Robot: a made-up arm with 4 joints. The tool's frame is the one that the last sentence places.
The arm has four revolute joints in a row. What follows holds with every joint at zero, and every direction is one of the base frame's.
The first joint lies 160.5 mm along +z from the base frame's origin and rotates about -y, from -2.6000 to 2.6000 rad.
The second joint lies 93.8 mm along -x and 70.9 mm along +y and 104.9 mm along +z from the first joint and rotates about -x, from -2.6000 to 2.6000 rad.
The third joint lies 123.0 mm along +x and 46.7 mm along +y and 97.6 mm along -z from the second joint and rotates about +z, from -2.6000 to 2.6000 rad.
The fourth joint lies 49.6 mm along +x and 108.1 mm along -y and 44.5 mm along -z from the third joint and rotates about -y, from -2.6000 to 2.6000 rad.
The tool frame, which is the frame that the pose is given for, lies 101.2 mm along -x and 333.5 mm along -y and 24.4 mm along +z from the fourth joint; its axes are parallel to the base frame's.
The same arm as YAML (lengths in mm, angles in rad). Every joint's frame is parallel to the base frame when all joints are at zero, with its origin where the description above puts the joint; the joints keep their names.
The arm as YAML. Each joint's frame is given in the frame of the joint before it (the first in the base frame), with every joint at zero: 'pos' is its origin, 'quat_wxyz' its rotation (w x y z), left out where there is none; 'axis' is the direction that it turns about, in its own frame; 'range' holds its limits. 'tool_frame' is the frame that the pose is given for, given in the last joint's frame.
length_unit: mm
angle_unit: rad
joints:
  - joint: joint 1
    pos: [0.0, 0.0, 160.5]
    axis: [0.0, -1.0, 0.0]
    range: [-2.6, 2.6]
  - joint: joint 2
    pos: [-93.8, 70.9, 104.9]
    axis: [-1.0, 0.0, 0.0]
    range: [-2.6, 2.6]
  - joint: joint 3
    pos: [123.0, 46.7, -97.6]
    axis: [0.0, 0.0, 1.0]
    range: [-2.6, 2.6]
  - joint: joint 4
    pos: [49.6, -108.1, -44.5]
    axis: [0.0, -1.0, 0.0]
    range: [-2.6, 2.6]
tool_frame:
  pos: [-101.2, -333.5, 24.4]

